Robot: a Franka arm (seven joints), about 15 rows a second.
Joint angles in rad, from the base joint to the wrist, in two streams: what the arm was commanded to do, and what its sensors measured. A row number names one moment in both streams.
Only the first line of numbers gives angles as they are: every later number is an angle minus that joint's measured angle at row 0.
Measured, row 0: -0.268, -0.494, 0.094, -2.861, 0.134, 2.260, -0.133
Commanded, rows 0 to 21: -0.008, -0.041, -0.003, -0.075, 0.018, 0.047, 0.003; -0.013, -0.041, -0.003, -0.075, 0.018, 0.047, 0.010; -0.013, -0.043, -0.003, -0.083, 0.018, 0.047, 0.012; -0.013, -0.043, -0.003, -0.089, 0.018, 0.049, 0.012; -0.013, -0.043, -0.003, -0.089, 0.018, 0.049, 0.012; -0.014, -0.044, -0.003, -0.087, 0.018, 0.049, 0.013; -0.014, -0.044, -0.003, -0.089, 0.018, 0.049, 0.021; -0.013, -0.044, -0.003, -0.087, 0.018, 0.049, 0.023; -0.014, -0.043, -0.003, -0.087, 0.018, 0.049, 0.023; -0.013, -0.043, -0.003, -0.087, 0.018, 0.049, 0.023; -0.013, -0.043, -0.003, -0.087, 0.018, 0.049, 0.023; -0.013, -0.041, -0.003, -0.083, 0.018, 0.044, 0.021; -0.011, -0.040, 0.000, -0.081, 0.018, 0.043, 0.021; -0.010, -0.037, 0.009, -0.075, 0.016, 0.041, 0.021; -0.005, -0.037, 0.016, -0.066, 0.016, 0.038, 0.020; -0.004, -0.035, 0.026, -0.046, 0.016, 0.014, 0.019; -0.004, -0.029, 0.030, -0.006, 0.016, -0.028, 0.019; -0.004, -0.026, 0.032, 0.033, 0.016, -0.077, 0.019; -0.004, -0.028, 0.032, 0.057, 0.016, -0.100, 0.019; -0.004, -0.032, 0.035, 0.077, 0.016, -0.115, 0.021; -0.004, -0.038, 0.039, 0.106, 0.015, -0.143, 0.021; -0.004, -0.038, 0.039, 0.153, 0.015, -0.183, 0.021
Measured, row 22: -0.007, 0.000, 0.032, 0.087, 0.002, -0.106, 0.015
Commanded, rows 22 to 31: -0.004, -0.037, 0.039, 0.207, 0.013, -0.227, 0.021; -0.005, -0.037, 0.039, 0.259, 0.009, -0.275, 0.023; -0.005, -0.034, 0.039, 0.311, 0.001, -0.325, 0.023; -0.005, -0.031, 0.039, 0.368, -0.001, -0.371, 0.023; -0.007, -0.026, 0.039, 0.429, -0.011, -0.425, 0.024; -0.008, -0.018, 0.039, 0.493, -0.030, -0.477, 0.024; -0.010, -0.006, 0.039, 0.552, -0.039, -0.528, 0.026; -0.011, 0.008, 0.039, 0.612, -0.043, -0.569, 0.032; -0.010, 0.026, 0.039, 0.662, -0.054, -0.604, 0.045; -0.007, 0.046, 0.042, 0.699, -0.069, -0.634, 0.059
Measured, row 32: -0.008, -0.026, 0.037, 0.546, -0.029, -0.530, 0.016
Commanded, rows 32 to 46: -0.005, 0.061, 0.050, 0.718, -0.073, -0.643, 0.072; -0.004, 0.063, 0.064, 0.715, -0.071, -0.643, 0.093; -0.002, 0.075, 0.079, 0.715, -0.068, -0.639, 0.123; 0.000, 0.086, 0.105, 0.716, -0.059, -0.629, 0.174; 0.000, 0.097, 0.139, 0.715, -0.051, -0.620, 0.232; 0.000, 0.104, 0.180, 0.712, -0.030, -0.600, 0.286; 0.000, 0.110, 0.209, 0.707, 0.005, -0.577, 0.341; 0.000, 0.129, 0.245, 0.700, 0.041, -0.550, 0.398; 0.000, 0.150, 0.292, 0.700, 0.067, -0.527, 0.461; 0.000, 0.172, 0.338, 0.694, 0.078, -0.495, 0.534; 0.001, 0.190, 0.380, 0.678, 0.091, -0.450, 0.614; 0.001, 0.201, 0.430, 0.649, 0.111, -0.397, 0.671; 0.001, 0.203, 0.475, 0.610, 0.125, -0.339, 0.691; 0.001, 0.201, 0.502, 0.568, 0.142, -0.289, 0.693; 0.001, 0.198, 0.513, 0.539, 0.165, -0.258, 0.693
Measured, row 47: 0.001, 0.204, 0.467, 0.622, 0.107, -0.356, 0.652
